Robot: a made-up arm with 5 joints. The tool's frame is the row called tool.
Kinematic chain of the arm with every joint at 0, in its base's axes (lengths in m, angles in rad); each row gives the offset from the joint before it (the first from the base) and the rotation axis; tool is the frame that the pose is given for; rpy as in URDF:
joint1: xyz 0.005 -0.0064 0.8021 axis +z
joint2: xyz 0.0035 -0.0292 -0.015 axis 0 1 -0.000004
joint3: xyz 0.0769 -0.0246 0.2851 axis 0 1 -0.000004
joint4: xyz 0.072 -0.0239 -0.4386 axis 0 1 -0.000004
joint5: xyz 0.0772 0.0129 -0.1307 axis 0 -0.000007 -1
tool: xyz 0.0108 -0.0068 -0.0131 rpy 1.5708 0 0
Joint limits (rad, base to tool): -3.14..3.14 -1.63..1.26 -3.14..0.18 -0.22..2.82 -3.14..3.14
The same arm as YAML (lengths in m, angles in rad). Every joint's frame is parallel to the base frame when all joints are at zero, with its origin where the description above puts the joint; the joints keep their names.
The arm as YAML. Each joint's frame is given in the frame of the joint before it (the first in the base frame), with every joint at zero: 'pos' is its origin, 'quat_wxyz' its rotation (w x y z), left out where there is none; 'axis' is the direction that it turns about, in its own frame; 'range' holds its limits. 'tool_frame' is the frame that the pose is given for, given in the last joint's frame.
length_unit: m
angle_unit: rad
joints:
  - joint: joint1
    pos: [0.005, -0.0064, 0.8021]
    axis: "+z"
    range: [-3.14, 3.14]
  - joint: joint2
    pos: [0.0035, -0.0292, -0.015]
    axis: "+y"
    range: [-1.63, 1.26]
  - joint: joint3
    pos: [0.0769, -0.0246, 0.2851]
    axis: "+y"
    range: [-3.14, 0.18]
  - joint: joint4
    pos: [0.072, -0.0239, -0.4386]
    axis: "+y"
    range: [-0.22, 2.82]
  - joint: joint5
    pos: [0.0772, 0.0129, -0.1307]
    axis: "-z"
    range: [-3.14, 3.14]
tool_frame:
  pos: [0.0108, -0.0068, -0.0131]
  quat_wxyz: [0.707105, 0.707108, 0.0, 0.0]

